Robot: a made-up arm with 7 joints.
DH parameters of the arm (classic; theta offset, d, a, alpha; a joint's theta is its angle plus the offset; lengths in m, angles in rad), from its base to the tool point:
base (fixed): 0 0.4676 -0.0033 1.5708
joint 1: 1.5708 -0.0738 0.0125 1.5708
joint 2: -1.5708 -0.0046 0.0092 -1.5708
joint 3: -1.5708 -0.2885 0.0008 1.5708
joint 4: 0 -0.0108 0.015 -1.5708
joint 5: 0 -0.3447 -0.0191 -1.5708
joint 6: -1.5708 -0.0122 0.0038 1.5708
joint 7: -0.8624 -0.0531 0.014 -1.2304
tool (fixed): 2.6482 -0.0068 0 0
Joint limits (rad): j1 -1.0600..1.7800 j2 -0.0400..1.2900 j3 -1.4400..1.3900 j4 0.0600..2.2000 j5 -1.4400..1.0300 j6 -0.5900..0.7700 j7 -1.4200..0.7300
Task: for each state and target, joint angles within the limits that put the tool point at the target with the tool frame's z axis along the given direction. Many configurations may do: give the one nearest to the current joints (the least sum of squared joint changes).
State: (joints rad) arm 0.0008 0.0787 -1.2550 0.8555 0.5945 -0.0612 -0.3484
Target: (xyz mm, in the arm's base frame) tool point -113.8 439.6 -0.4 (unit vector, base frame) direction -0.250 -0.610 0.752
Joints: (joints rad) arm -0.4973 0.8719 -0.9596 0.4044 0.9725 -0.0531 -0.9865
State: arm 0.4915 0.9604 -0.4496 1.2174 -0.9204 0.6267 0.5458
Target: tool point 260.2 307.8 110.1 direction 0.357 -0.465 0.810
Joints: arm 0.1701 1.1132 -0.8345 1.2332 -1.0663 0.4430 0.7300
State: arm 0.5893 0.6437 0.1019 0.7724 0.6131 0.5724 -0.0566
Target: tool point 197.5 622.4 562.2 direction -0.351 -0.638 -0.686
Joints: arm 0.9705 1.0071 0.6636 0.6619 0.8578 0.2108 -0.2957
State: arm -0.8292 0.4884 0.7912 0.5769 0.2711 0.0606 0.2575
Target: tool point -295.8 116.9 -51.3 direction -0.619 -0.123 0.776
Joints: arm -0.5896 -0.0400 0.8508 0.0684 0.3905 -0.2068 0.3982
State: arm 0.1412 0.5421 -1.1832 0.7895 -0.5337 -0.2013 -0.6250
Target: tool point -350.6 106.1 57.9 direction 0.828 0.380 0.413
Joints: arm -0.7032 0.5989 -1.4400 0.9319 -0.6931 -0.0007 -0.3548
